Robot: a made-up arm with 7 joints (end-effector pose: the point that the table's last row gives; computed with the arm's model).
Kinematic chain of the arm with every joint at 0, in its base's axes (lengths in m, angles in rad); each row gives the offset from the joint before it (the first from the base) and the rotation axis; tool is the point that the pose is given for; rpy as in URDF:
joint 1: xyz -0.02 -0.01 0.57 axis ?
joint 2: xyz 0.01 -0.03 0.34 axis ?
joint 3: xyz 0 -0.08 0.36 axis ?
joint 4: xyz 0 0.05 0.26 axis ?
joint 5: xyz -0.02 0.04 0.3 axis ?
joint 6: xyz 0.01 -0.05 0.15 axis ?
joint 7: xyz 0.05 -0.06 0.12 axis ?
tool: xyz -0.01 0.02 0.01 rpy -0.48 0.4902 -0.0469
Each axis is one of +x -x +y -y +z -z.
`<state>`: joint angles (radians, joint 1 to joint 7).
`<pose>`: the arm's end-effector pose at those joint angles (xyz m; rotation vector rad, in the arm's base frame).
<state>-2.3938 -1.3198 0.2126 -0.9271 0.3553 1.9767 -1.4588</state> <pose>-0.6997 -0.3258 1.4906 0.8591 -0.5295 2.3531</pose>
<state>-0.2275 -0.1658 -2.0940 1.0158 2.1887 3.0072 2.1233</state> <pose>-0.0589 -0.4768 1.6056 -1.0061 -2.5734 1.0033</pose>
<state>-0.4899 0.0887 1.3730 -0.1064 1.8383 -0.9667 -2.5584</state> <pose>-0.3185 0.0939 1.9843 0.8485 2.3670 -0.0323</pose>
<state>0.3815 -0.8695 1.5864 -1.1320 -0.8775 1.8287 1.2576</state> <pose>0.5957 -0.4142 1.4085 1.5844 -1.1044 0.2224</pose>
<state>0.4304 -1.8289 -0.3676 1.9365 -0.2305 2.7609 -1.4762</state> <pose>0.5197 -0.0257 0.4106 -2.5740 0.4902 0.9267</pose>
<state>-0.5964 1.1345 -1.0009 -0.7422 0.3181 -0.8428 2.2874</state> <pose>-0.8215 0.6436 1.2628 1.1044 -1.5569 0.3415</pose>
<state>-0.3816 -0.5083 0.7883 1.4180 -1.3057 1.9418 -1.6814</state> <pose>0.6293 0.0540 1.5445 -2.7559 -0.7210 -0.5932</pose>
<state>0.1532 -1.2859 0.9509 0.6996 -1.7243 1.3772 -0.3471</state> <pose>0.9677 0.3662 1.2258 -1.8130 0.2163 0.3857</pose>
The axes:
joint 1: +z
joint 2: -y
joint 3: +z
joint 4: +y
joint 5: +z
joint 6: -y
joint 7: +x

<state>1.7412 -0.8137 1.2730 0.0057 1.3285 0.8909 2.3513</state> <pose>-0.1512 0.8699 1.6982 -0.2594 -1.4632 0.2803</pose>
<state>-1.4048 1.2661 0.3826 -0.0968 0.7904 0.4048 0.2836</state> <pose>-0.3066 1.1100 1.2529 -1.5023 -0.2705 -0.1772</pose>
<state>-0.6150 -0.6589 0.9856 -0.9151 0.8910 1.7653 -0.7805</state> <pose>0.0605 -0.6256 1.7171 0.4724 -1.4565 -0.5746</pose>
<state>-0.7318 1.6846 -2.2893 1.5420 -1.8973 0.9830 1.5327</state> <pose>-0.9890 -0.0364 0.6168 2.2194 -0.2863 -1.8135</pose>
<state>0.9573 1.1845 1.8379 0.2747 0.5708 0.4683 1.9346</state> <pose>-0.7161 -0.8536 1.3281 1.3102 -1.1384 -2.4857</pose>
